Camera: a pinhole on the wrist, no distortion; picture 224 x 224 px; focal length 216.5 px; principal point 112.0 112.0 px. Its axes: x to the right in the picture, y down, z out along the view. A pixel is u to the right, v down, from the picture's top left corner.
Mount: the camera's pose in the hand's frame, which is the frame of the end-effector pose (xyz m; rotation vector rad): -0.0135 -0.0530 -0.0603 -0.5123 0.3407 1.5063
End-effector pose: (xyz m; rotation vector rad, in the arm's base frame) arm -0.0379 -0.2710 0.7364 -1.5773 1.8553 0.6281
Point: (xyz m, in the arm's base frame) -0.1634 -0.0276 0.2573
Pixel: 84.7 11.9
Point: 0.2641 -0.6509 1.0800
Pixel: behind the camera
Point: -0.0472 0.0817 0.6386
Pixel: 61.9 174.8
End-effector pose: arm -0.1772 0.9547 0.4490 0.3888 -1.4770 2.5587
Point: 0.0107 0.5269 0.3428
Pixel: 128.3 175.3
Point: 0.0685 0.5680 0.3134
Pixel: 133.2 209.9
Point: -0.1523 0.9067 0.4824
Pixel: 66.7 89.3
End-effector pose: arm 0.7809 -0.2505 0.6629 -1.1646 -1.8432 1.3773
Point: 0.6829 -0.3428 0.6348
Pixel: 34.9 110.0
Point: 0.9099 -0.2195 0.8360
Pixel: behind the camera
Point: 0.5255 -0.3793 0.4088
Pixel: 93.1 72.1
